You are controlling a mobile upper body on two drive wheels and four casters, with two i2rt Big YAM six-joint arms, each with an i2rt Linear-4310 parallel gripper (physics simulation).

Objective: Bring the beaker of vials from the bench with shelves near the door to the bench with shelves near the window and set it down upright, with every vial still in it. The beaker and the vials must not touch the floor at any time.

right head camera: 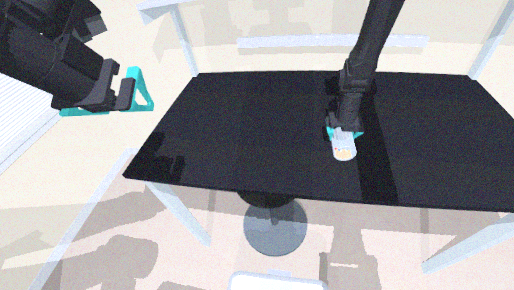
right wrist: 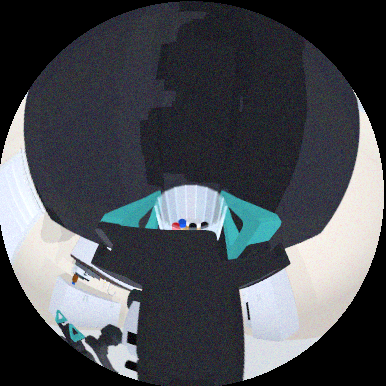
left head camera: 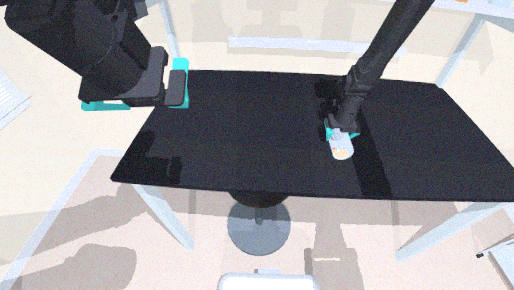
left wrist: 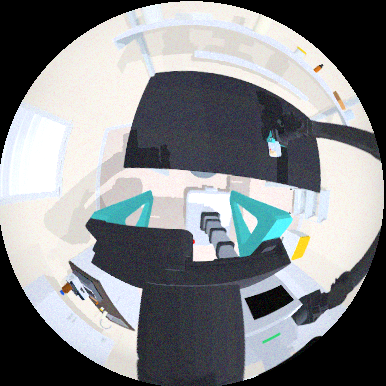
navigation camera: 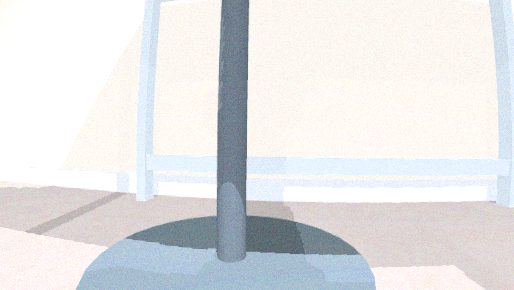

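The clear beaker [left head camera: 342,146] [right head camera: 344,147] [left wrist: 274,149] [right wrist: 192,206] is over the black bench top [left head camera: 240,130] [right head camera: 250,135] [left wrist: 200,115] [right wrist: 85,100]. I cannot tell whether its base touches the top. Vials with orange bodies show low inside it; the right wrist view shows a red cap [right wrist: 176,226], a blue cap [right wrist: 182,223] and black caps [right wrist: 193,226]. My right gripper [left head camera: 341,133] [right head camera: 344,133] [right wrist: 190,194] is shut on the beaker, with a teal finger on each side. My left gripper [left head camera: 144,95] [right head camera: 114,102] [left wrist: 190,194] is open and empty, left of the bench.
A stool base [left head camera: 258,232] [right head camera: 275,232] and its post [navigation camera: 233,125] stand at the bench's front edge. A shelf [left wrist: 200,25] with small bottles [left wrist: 318,68] runs above the bench's back. A bright slatted window [left wrist: 37,155] is at the left. A drawer unit [left wrist: 312,206] is at the right.
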